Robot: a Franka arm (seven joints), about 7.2 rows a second.
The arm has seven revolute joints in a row. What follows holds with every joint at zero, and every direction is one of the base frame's. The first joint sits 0.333 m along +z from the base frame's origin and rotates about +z. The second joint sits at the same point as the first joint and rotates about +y. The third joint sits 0.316 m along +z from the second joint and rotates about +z. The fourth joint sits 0.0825 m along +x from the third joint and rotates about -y. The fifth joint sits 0.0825 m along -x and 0.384 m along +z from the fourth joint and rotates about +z. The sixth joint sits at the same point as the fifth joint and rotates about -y. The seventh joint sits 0.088 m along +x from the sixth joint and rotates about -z. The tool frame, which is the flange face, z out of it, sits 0.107 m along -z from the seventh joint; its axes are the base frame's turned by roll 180, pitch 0 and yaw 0 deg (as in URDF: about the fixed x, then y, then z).
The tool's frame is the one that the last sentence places.
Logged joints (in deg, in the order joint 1, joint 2, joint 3, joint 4, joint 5, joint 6, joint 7), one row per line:
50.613 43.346 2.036 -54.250 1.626 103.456 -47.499
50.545 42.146 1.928 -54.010 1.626 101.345 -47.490
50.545 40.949 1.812 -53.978 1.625 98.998 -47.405
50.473 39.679 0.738 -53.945 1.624 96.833 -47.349
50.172 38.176 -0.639 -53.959 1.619 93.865 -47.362
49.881 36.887 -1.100 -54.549 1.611 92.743 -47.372
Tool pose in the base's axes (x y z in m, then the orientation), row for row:
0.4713 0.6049 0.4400 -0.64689 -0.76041 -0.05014 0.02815
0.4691 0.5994 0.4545 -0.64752 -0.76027 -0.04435 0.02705
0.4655 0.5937 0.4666 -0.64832 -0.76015 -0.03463 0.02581
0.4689 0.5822 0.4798 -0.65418 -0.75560 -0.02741 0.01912
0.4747 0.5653 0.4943 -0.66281 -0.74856 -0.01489 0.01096
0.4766 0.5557 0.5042 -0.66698 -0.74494 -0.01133 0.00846
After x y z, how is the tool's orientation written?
As a quaternion, x y z w.
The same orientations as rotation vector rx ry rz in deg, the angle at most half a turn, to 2 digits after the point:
-114.40 -134.47 -8.87
-114.59 -134.54 -7.85
-114.82 -134.62 -6.13
-116.34 -134.38 -4.87
-118.48 -133.81 -2.66
-119.41 -133.37 -2.03

